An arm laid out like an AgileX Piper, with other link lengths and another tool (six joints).
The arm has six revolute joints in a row. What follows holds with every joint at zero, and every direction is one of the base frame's. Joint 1 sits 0.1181 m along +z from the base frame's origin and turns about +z. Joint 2 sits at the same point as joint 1 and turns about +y. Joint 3 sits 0.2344 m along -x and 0.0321 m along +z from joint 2 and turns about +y. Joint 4 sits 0.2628 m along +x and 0.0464 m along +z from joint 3 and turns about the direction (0.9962, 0, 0.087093). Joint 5 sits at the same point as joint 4 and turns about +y. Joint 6 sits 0.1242 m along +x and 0.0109 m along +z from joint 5 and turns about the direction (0.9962, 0, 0.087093). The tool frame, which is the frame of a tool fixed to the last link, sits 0.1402 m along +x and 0.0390 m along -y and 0.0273 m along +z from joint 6; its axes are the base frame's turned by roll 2.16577, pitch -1.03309 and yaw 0.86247 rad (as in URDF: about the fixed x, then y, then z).
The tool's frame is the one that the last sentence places.
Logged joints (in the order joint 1, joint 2, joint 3, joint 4, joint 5, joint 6), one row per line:
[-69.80 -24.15 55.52 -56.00 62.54 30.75]
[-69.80 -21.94 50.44 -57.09 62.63 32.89]
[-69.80 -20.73 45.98 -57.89 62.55 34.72]
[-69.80 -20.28 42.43 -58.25 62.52 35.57]
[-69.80 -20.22 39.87 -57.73 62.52 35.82]
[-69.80 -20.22 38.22 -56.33 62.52 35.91]
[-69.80 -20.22 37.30 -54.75 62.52 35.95]
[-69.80 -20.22 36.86 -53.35 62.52 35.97]
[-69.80 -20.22 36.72 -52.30 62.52 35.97]
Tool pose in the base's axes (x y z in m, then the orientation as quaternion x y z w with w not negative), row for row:
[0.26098 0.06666 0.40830 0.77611 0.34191 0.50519 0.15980]
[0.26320 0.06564 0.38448 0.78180 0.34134 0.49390 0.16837]
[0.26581 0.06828 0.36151 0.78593 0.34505 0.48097 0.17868]
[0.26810 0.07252 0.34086 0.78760 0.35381 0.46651 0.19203]
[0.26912 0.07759 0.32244 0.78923 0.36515 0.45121 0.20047]
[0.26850 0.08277 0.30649 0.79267 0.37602 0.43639 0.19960]
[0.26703 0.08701 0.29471 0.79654 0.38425 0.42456 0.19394]
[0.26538 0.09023 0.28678 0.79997 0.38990 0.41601 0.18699]
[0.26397 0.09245 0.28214 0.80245 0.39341 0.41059 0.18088]
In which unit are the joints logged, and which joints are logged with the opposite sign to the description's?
The joints are logged in degrees. Opposite sign: joint 1, joint 2, joint 3.
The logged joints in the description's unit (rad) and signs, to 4 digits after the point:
[1.2182 0.4215 -0.9690 -0.9774 1.0915 0.5367]
[1.2182 0.3829 -0.8803 -0.9964 1.0931 0.5740]
[1.2182 0.3618 -0.8025 -1.0104 1.0917 0.6060]
[1.2182 0.3540 -0.7405 -1.0167 1.0912 0.6208]
[1.2182 0.3529 -0.6959 -1.0076 1.0912 0.6252]
[1.2182 0.3529 -0.6671 -0.9831 1.0912 0.6267]
[1.2182 0.3529 -0.6510 -0.9556 1.0912 0.6274]
[1.2182 0.3529 -0.6433 -0.9311 1.0912 0.6278]
[1.2182 0.3529 -0.6409 -0.9128 1.0912 0.6278]

